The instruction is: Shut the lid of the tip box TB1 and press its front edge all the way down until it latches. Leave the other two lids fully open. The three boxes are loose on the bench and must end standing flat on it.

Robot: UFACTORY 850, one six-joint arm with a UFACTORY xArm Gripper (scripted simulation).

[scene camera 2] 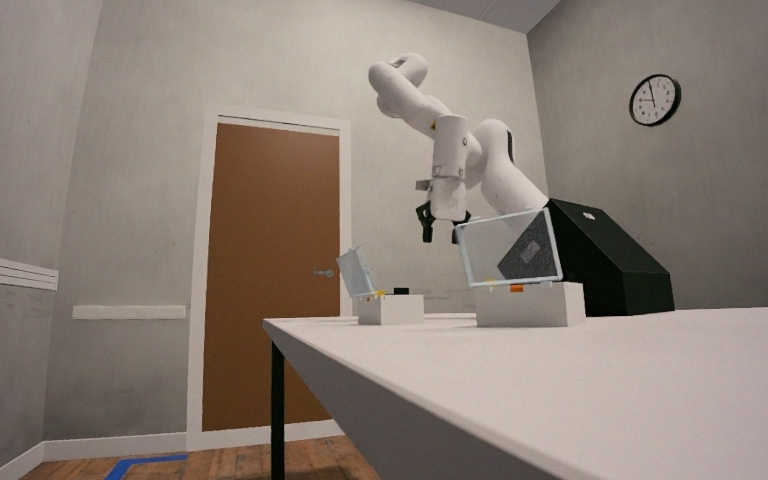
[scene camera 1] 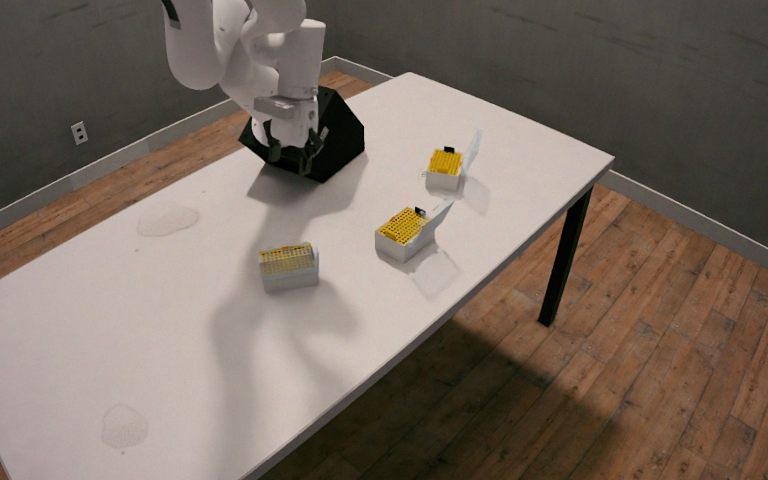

gripper: scene camera 2; scene camera 1
same spot on gripper: (scene camera 1: 306, 162) = (scene camera 2: 423, 229)
